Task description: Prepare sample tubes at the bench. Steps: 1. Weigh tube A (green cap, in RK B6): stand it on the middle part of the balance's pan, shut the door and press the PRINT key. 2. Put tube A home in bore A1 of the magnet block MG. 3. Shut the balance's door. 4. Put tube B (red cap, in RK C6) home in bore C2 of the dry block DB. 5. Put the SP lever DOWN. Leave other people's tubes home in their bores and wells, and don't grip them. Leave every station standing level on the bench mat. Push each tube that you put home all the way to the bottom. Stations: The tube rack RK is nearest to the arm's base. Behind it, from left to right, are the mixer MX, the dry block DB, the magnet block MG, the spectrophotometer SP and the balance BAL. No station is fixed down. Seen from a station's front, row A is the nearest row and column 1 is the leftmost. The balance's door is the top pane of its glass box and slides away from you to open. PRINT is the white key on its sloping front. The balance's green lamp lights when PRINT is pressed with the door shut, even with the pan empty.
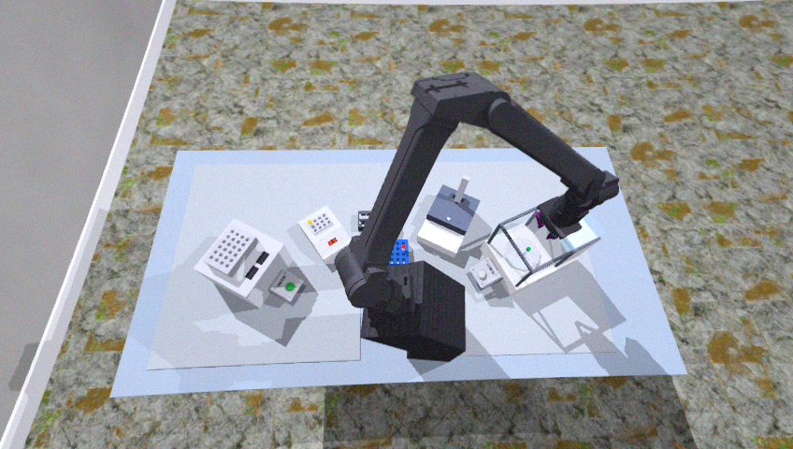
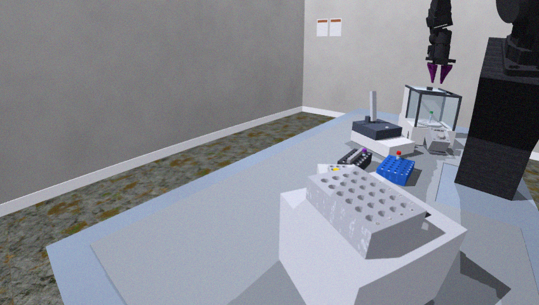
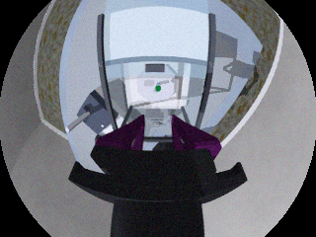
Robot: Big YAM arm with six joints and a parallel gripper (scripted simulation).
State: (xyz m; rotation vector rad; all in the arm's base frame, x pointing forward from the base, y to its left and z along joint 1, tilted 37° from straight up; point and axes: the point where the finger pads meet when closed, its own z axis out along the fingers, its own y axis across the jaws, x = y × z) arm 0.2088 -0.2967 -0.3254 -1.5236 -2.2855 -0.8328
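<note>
The round pan lies 170 mm below my hand. Round my hand: balance door: 80 mm to the right, 40 mm below, 40 mm ahead; white print key: 180 mm below, 140 mm to the left, 60 mm behind; SP lever: 210 mm ahead, 190 mm to the left, 110 mm below.
</note>
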